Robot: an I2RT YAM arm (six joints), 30 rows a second.
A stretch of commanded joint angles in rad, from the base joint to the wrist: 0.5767, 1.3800, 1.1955, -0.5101, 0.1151, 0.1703; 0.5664, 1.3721, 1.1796, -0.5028, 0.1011, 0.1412; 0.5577, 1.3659, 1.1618, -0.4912, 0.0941, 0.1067; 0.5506, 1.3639, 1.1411, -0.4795, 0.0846, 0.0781; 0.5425, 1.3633, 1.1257, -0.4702, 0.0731, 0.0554; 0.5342, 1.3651, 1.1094, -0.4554, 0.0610, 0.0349; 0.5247, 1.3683, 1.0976, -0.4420, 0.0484, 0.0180; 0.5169, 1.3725, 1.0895, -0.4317, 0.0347, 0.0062; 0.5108, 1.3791, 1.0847, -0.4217, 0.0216, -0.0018; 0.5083, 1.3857, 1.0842, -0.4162, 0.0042, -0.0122; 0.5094, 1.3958, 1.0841, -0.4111, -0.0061, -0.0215; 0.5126, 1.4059, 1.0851, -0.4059, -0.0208, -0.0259; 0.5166, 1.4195, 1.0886, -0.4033, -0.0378, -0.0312; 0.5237, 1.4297, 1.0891, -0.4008, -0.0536, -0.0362; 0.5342, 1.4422, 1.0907, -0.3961, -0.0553, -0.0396
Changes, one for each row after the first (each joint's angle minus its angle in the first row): -0.0103, -0.0079, -0.0159, 0.0073, -0.0140, -0.0291; -0.0190, -0.0141, -0.0337, 0.0189, -0.0210, -0.0636; -0.0261, -0.0161, -0.0544, 0.0306, -0.0305, -0.0922; -0.0342, -0.0167, -0.0698, 0.0399, -0.0420, -0.1149; -0.0425, -0.0149, -0.0861, 0.0547, -0.0541, -0.1354; -0.0520, -0.0117, -0.0979, 0.0681, -0.0667, -0.1523; -0.0598, -0.0075, -0.1060, 0.0784, -0.0804, -0.1641; -0.0659, -0.0009, -0.1108, 0.0884, -0.0935, -0.1721; -0.0684, 0.0057, -0.1113, 0.0939, -0.1109, -0.1825; -0.0673, 0.0158, -0.1114, 0.0990, -0.1212, -0.1918; -0.0641, 0.0259, -0.1104, 0.1042, -0.1359, -0.1962; -0.0601, 0.0395, -0.1069, 0.1068, -0.1529, -0.2015; -0.0530, 0.0497, -0.1064, 0.1093, -0.1687, -0.2065; -0.0425, 0.0622, -0.1048, 0.1140, -0.1704, -0.2099
